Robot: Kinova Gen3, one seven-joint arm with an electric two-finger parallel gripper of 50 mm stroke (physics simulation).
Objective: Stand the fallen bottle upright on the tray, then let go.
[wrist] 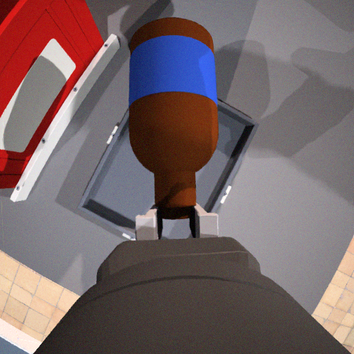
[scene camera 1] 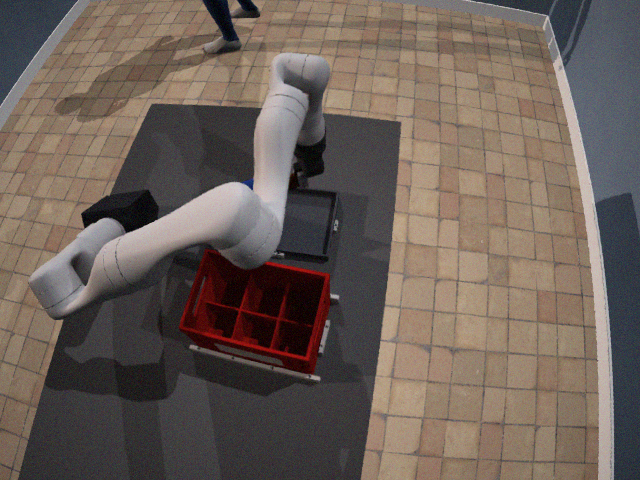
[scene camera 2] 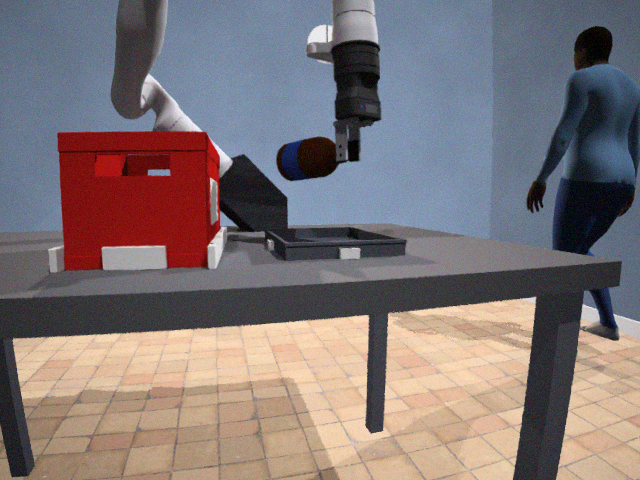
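The brown bottle with a blue band hangs in the air, lying nearly level with its base tipped slightly down. My gripper points down and is shut on the bottle's neck. In scene camera 1 the arm hides most of the bottle. The dark tray stands on the table below the bottle, with a clear height between them. The part of the tray floor that shows is bare.
A tall red crate with compartments stands beside the tray, with white strips along its foot. The black arm base stands on the table. A person is on the floor beyond the table.
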